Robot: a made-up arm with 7 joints. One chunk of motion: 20 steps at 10 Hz.
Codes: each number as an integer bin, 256 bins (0 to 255) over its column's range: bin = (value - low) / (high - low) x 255, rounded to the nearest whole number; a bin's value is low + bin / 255 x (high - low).
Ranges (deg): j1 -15..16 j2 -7..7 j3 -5..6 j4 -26..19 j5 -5..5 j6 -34..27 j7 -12..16
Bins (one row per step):
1: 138 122 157 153 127 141 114
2: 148 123 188 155 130 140 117
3: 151 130 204 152 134 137 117
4: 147 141 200 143 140 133 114
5: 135 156 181 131 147 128 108
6: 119 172 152 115 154 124 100
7: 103 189 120 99 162 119 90
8: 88 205 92 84 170 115 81
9: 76 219 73 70 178 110 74
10: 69 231 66 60 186 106 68
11: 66 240 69 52 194 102 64
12: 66 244 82 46 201 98 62
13: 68 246 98 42 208 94 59
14: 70 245 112 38 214 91 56
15: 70 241 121 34 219 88 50
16: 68 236 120 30 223 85 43
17: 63 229 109 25 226 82 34
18: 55 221 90 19 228 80 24
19: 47 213 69 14 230 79 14
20: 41 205 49 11 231 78 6
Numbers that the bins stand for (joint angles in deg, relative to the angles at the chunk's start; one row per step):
1: 1.78 -0.30 1.77 1.00 -0.02 -0.27 0.52
2: 2.99 -0.25 3.11 1.35 0.10 -0.51 0.85
3: 3.36 0.14 3.80 0.82 0.25 -1.23 0.85
4: 2.87 0.74 3.63 -0.76 0.49 -2.18 0.52
5: 1.41 1.56 2.81 -2.88 0.76 -3.38 -0.14
6: -0.53 2.44 1.56 -5.71 1.04 -4.34 -1.02
7: -2.48 3.38 0.18 -8.53 1.35 -5.53 -2.12
8: -4.30 4.25 -1.03 -11.18 1.67 -6.49 -3.11
9: -5.76 5.02 -1.85 -13.65 1.98 -7.69 -3.87
10: -6.61 5.68 -2.15 -15.41 2.29 -8.64 -4.53
11: -6.98 6.18 -2.02 -16.82 2.61 -9.60 -4.97
12: -6.98 6.40 -1.46 -17.88 2.88 -10.56 -5.19
13: -6.73 6.51 -0.77 -18.59 3.16 -11.51 -5.52
14: -6.49 6.45 -0.17 -19.29 3.39 -12.23 -5.85
15: -6.49 6.23 0.22 -20.00 3.59 -12.95 -6.51
16: -6.73 5.96 0.18 -20.71 3.75 -13.67 -7.28
17: -7.34 5.57 -0.30 -21.59 3.86 -14.38 -8.27
18: -8.31 5.13 -1.12 -22.65 3.94 -14.86 -9.36
19: -9.29 4.69 -2.02 -23.53 4.02 -15.10 -10.46
20: -10.02 4.25 -2.89 -24.06 4.06 -15.34 -11.34

